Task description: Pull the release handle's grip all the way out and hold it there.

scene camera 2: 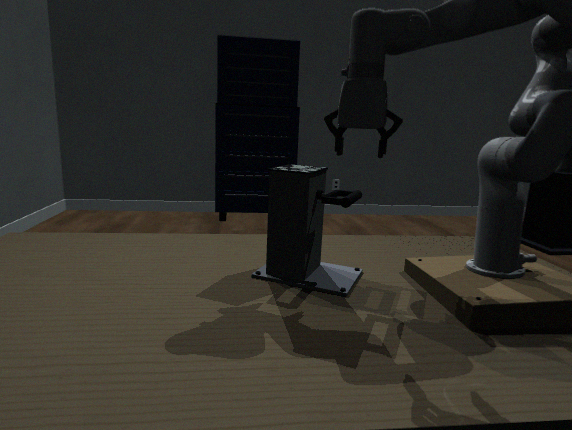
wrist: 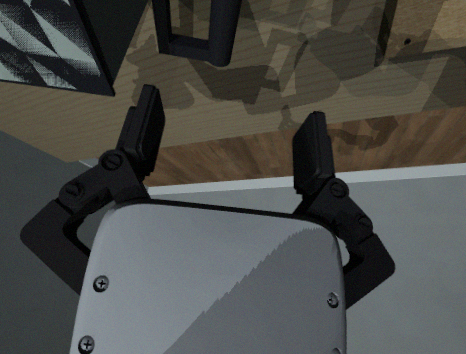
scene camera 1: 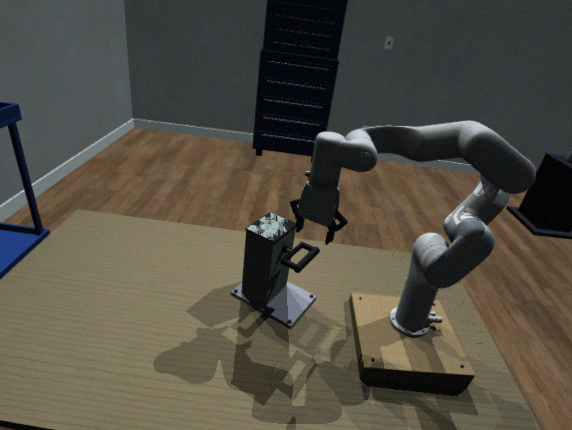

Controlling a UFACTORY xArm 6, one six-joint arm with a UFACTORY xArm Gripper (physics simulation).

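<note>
The release handle's black grip (scene camera 1: 309, 260) (scene camera 2: 353, 198) (wrist: 222, 35) is the outer bar of a rectangular loop on the robot-facing side of a dark square post (scene camera 1: 257, 265) (scene camera 2: 287, 225). The loop sits close against the post, with hardly any rod showing. The post's patterned top (wrist: 40, 45) is at the upper left of the wrist view. The post stands upright on a grey base plate (scene camera 1: 295, 300) (scene camera 2: 340, 277). My gripper (scene camera 1: 314, 236) (scene camera 2: 360, 154) (wrist: 233, 113) is open and empty, pointing down above the handle's height, apart from the grip and the post.
The arm stands on a wooden block (scene camera 1: 377, 330) (scene camera 2: 450, 280) to the right of the post. A dark blue cabinet (scene camera 1: 295, 100) (scene camera 2: 257, 125) stands by the back wall. A blue frame (scene camera 1: 26, 180) is at the far left, and a dark box (scene camera 1: 550, 195) is at the far right.
</note>
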